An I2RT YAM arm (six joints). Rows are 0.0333 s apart.
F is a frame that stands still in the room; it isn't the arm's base.
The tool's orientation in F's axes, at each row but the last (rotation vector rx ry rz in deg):
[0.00, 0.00, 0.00]
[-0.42, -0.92, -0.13]
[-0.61, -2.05, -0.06]
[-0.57, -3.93, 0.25]
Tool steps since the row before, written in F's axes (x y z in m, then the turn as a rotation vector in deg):
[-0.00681, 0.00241, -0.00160, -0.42, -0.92, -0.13]
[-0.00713, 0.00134, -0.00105, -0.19, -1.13, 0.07]
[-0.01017, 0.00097, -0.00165, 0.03, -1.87, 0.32]
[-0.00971, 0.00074, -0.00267, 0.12, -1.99, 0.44]
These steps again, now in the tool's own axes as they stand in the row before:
[-0.00681, 0.00241, -0.00160, -0.42, -0.92, -0.13]
[-0.00715, 0.00133, -0.00093, -0.19, -1.13, 0.06]
[-0.01022, 0.00097, -0.00127, 0.04, -1.87, 0.30]
[-0.00987, 0.00081, -0.00199, 0.14, -1.99, 0.41]

